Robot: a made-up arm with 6 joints.
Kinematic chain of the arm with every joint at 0, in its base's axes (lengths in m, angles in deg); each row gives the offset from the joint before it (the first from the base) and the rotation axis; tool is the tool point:
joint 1: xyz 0 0 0.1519 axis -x
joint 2: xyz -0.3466 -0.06 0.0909 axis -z
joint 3: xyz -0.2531 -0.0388 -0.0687 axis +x
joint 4: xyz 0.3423 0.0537 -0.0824 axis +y
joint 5: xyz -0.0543 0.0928 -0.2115 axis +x
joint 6: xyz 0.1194 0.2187 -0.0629 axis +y
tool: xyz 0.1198 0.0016 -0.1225
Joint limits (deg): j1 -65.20..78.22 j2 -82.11..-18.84 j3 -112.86..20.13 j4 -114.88..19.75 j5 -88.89..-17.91 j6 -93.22..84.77
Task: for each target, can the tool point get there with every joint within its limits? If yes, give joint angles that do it. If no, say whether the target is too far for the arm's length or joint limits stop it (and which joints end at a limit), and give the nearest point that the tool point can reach.
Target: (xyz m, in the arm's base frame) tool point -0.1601 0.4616 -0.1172
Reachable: yes | joints 19.26 -68.29 0.68 -64.39 -63.71 -1.30
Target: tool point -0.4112 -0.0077 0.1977
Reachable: no: joint limits stop it (at a limit: joint 1, joint 4, joint 5, joint 6) | nearest point -0.5829 0.0950 0.4383 | short by 0.313 m
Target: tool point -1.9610 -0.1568 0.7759
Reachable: no: too far | nearest point -0.6862 0.0188 0.4708 | short by 1.323 m
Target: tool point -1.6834 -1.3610 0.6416
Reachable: no: too far | nearest point -0.7511 -0.4182 0.1510 | short by 1.414 m
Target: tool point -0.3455 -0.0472 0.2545
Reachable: no: joint limits stop it (at a limit: joint 1, joint 4, joint 5, joint 6) | nearest point -0.3433 -0.0212 0.5396 | short by 0.286 m
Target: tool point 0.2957 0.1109 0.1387
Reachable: yes | joints -6.09 -51.40 -89.30 -48.14 -62.38 35.87
